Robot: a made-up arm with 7 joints.
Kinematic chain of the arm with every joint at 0, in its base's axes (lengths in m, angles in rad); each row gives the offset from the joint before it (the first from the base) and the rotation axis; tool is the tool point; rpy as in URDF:
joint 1: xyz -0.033 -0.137 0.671 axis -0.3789 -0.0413 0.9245
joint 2: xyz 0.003 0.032 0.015 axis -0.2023 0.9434 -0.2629
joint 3: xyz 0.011 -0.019 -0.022 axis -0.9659 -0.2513 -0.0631
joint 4: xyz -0.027 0 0.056 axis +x
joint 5: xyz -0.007 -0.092 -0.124 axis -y
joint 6: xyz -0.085 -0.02 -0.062 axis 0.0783 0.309 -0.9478
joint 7: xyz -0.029 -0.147 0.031 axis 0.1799 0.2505 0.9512
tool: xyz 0 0.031 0.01 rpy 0.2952 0.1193 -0.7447
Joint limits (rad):
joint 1: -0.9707..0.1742
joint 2: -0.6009..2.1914
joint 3: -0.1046..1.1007
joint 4: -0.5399..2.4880
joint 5: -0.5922..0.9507
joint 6: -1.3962..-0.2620
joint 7: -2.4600..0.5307
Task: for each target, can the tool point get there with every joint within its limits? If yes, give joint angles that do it. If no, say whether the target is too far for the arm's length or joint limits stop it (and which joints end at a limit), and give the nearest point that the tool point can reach.
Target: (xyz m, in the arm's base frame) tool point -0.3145 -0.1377 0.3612
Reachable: no: joint limits stop it (at a limit: joint 1, joint 3, joint 5, joint 6, joint 7) | nearest point -0.2520 -0.1233 0.4340 | short by 0.097 m
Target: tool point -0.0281 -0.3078 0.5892
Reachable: yes | joints 0.0197 -0.1371 0.0491 0.0649 0.6466 -1.0257 -1.0481
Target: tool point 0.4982 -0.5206 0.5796
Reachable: no: too far | nearest point 0.2061 -0.3331 0.6940 | short by 0.365 m
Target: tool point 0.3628 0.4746 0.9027
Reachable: no: too far | nearest point 0.1329 0.1634 0.7726 | short by 0.408 m
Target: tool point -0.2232 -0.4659 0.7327
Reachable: no: joint limits stop it (at a limit: joint 3, joint 4, joint 5, joint 6, joint 7) | nearest point -0.1918 -0.4090 0.7258 | short by 0.065 m
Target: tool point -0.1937 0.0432 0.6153
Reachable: yes | joints -0.3883 1.2895 0.5226 1.7545 0.5018 -0.6409 -1.0704
